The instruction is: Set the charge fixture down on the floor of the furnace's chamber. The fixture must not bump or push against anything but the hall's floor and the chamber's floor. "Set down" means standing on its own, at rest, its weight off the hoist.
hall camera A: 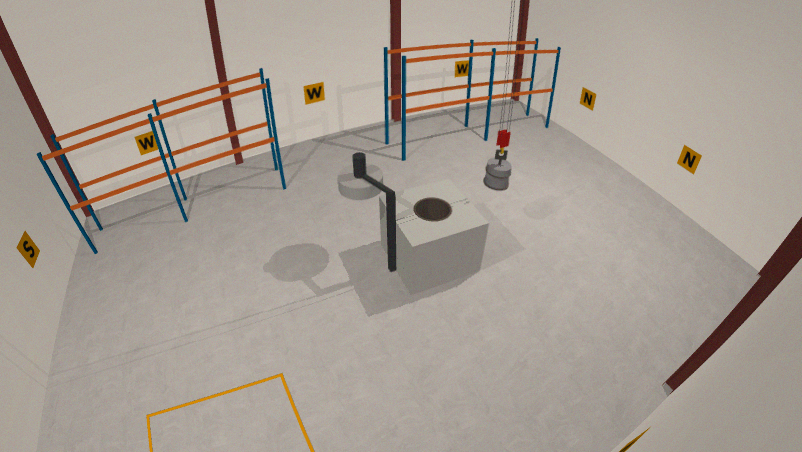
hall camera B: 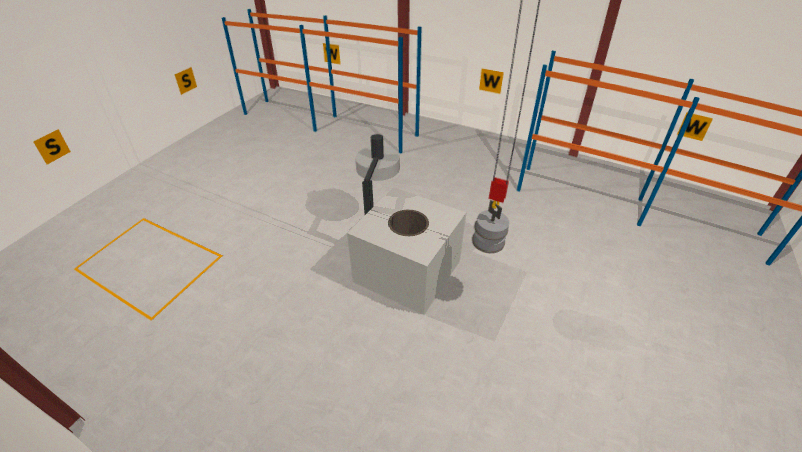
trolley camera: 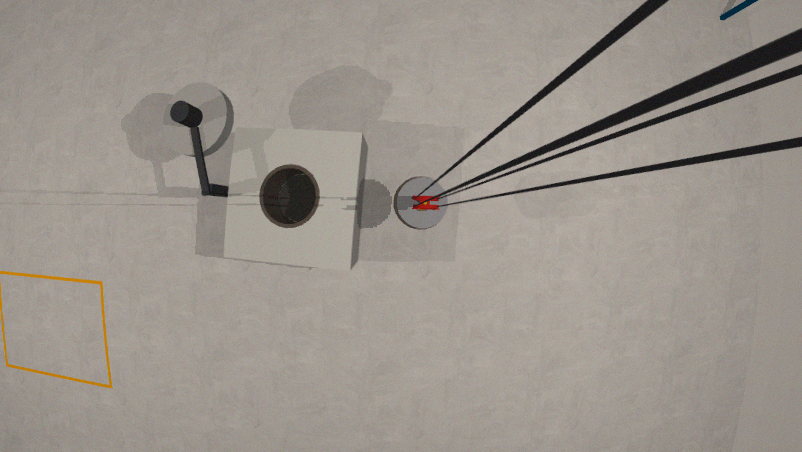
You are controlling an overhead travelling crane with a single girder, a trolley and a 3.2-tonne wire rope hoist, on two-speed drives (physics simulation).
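The charge fixture (hall camera A: 497, 179) (hall camera B: 490, 226) (trolley camera: 411, 220), a grey stack of round discs, hangs upright in the air from the hook (hall camera A: 501, 150) (hall camera B: 495, 206) under the red hook block (hall camera A: 503, 138) (hall camera B: 498, 189) (trolley camera: 425, 202). The hook is engaged with the fixture. The pale, boxy furnace (hall camera A: 449, 261) (hall camera B: 387, 269) (trolley camera: 331, 241) stands beside it, with a gap between them in the trolley view. Its round chamber opening (hall camera A: 432, 209) (hall camera B: 408, 222) (trolley camera: 289, 196) is uncovered. The fixture's shadow lies on the floor beside the furnace. The chamber's floor shows partly in the trolley view.
A round lid (hall camera A: 359, 186) (hall camera B: 377, 166) (trolley camera: 213, 120) hangs beside the furnace from a dark swing arm (hall camera A: 391, 230) (hall camera B: 367, 196) (trolley camera: 199, 162). Blue-orange racks (hall camera A: 67, 202) (hall camera A: 403, 106) (hall camera B: 400, 123) (hall camera B: 668, 161) line the W wall. A yellow outline (hall camera A: 214, 395) (hall camera B: 182, 237) (trolley camera: 50, 277) marks the floor.
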